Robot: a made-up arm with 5 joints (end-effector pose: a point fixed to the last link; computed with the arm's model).
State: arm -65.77 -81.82 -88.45 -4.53 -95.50
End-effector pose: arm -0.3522 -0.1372 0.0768 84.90 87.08 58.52
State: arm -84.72 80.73 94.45 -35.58 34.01
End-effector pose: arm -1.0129 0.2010 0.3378 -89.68 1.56 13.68
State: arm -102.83 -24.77 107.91 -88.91 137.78
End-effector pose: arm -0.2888 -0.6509 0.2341 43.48 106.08 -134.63
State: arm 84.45 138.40 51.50 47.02 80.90
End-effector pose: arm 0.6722 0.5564 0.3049 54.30 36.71 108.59
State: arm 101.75 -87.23 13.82 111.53 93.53
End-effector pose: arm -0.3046 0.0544 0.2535 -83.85 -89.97 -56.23
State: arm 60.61 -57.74 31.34 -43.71 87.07
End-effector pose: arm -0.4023 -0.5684 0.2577 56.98 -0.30 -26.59
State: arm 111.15 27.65 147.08 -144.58 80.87
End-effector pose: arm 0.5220 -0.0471 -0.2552 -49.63 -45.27 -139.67
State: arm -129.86 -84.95 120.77 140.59 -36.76
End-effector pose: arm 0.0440 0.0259 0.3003 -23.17 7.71 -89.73
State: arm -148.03 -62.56 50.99 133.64 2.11
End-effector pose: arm 0.1016 -0.1535 0.3394 -53.52 37.67 -52.17
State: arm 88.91 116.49 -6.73 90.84 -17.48
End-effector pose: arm 0.6088 0.1576 0.3849 -22.09 2.96 114.20
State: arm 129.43 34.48 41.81 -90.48 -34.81
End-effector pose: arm 0.7296 -0.2149 -0.3719 34.75 -84.79 -46.08
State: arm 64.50 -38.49 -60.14 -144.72 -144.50
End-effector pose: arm 0.0880 -0.3753 0.3283 -40.06 14.63 -54.04
